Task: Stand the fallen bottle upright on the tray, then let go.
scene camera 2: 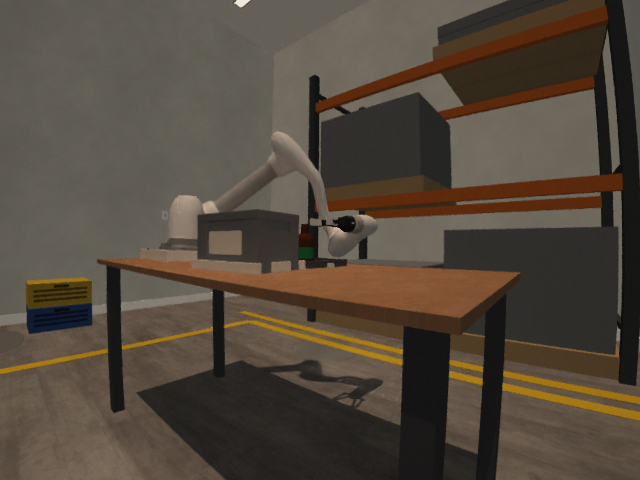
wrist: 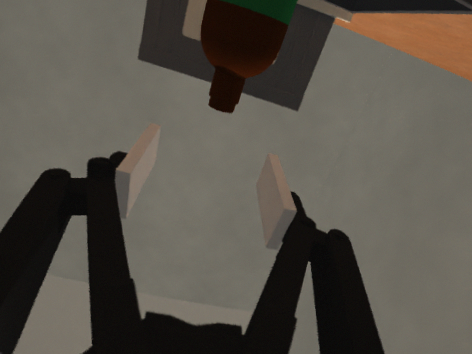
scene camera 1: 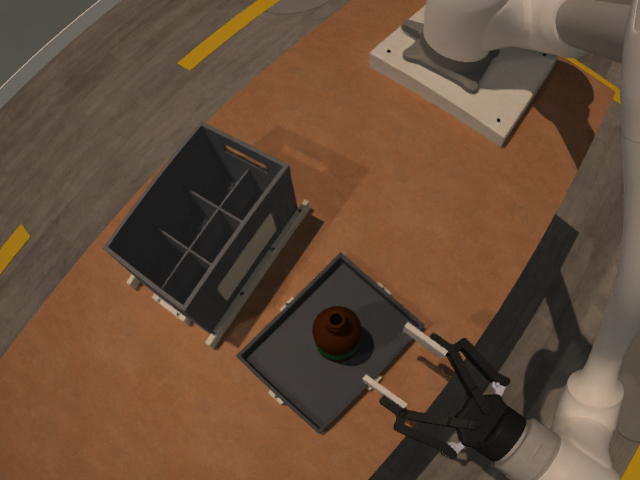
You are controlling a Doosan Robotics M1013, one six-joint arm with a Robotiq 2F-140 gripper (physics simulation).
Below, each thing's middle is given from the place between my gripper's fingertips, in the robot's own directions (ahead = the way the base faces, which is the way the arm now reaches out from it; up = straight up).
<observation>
My hand is 90 mm above the brown bottle (scene camera 1: 336, 330), 80 mm to the left of it and 10 mm past it.
</observation>
